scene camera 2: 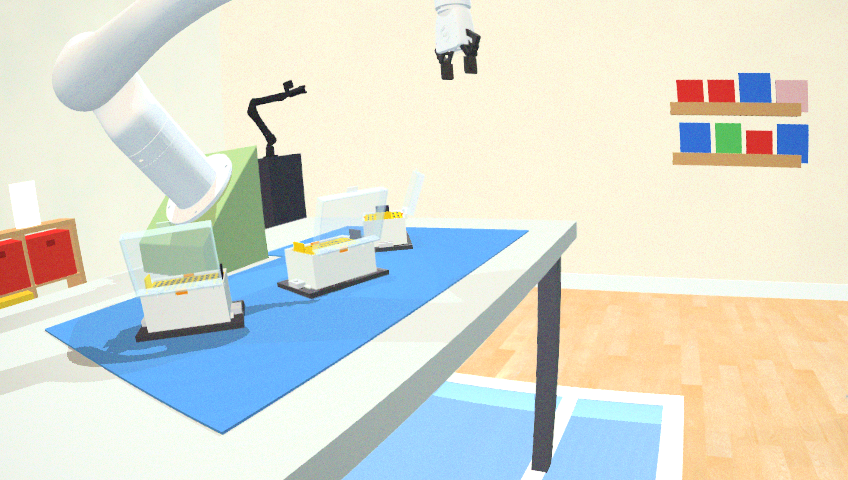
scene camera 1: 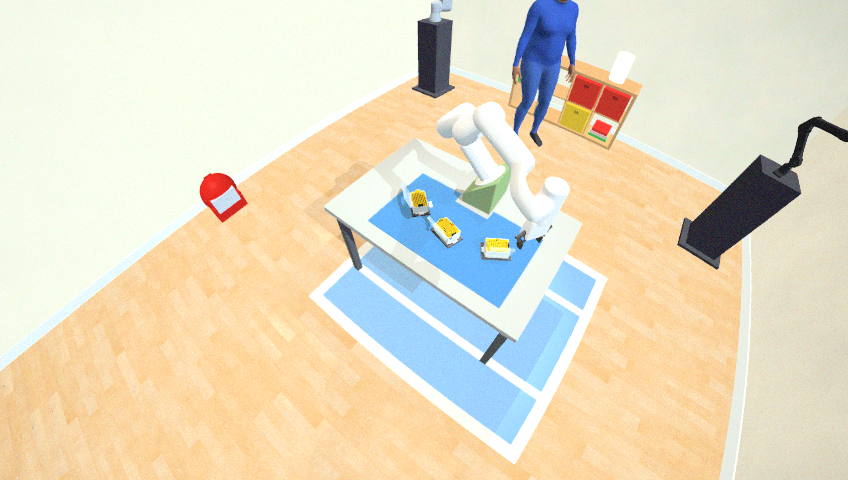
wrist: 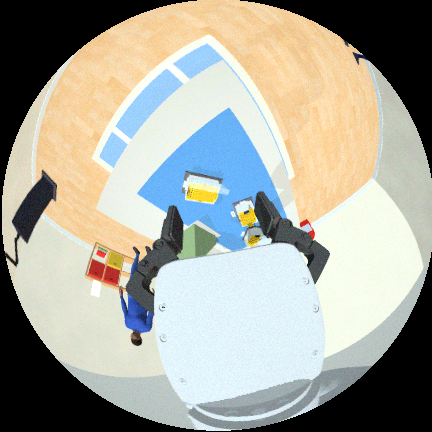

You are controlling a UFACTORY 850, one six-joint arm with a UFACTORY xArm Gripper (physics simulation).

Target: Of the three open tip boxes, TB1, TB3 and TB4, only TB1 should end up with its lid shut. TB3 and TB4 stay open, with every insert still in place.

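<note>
Three white tip boxes with yellow inserts and raised clear lids stand on the blue mat (scene camera 1: pixel 464 261) (scene camera 2: pixel 285 356) (wrist: pixel 200 150); I cannot read which is TB1, TB3 or TB4. The left box (scene camera 1: pixel 420 209) (scene camera 2: pixel 187 310) (wrist: pixel 254 237) is nearest in scene camera 2, its lid (scene camera 2: pixel 169 245) upright. The middle box (scene camera 1: pixel 446 231) (scene camera 2: pixel 333 264) (wrist: pixel 246 213) has its lid (scene camera 2: pixel 351 208) up. The right box (scene camera 1: pixel 496 249) (scene camera 2: pixel 392 231) (wrist: pixel 202 190) has its lid (scene camera 2: pixel 415 189) tilted back. My gripper (scene camera 1: pixel 530 239) (scene camera 2: pixel 458 68) (wrist: pixel 217 206) is open and empty, high above the table near the right box.
The green robot base (scene camera 1: pixel 489 195) (scene camera 2: pixel 238 226) (wrist: pixel 196 241) stands at the mat's back edge. The pale table (scene camera 1: pixel 363 199) (scene camera 2: pixel 368 356) (wrist: pixel 120 185) surrounds the mat. A person in blue (scene camera 1: pixel 550 35) (wrist: pixel 137 315) and a shelf unit (scene camera 1: pixel 634 89) stand behind the table. A black pedestal (scene camera 1: pixel 740 208) (scene camera 2: pixel 284 190) stands beyond its right end.
</note>
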